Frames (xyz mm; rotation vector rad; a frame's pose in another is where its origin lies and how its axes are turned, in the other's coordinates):
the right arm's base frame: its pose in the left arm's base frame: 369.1 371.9 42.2 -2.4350 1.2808 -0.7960
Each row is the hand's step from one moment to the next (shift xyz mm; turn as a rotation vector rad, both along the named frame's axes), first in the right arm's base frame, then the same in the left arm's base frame.
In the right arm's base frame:
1: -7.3 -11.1 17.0 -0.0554 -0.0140 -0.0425
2: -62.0 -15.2 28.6 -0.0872 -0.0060 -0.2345
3: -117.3 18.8 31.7 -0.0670 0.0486 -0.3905
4: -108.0 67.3 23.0 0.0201 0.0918 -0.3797
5: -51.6 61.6 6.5 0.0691 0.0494 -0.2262
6: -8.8 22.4 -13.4 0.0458 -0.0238 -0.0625
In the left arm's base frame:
1: 14.1 12.1 -11.0 -0.0408 0.0540 0.0222
2: -1.3 59.3 -37.1 -0.1732 0.0777 0.1631
3: -47.5 85.4 -74.6 -0.2919 0.0317 0.2704
4: -80.9 50.2 -87.5 -0.2748 -0.0646 0.2707
5: -61.0 7.3 -52.2 -0.1341 -0.0825 0.1833
6: -26.9 -5.4 -2.8 0.0002 -0.0234 0.0776

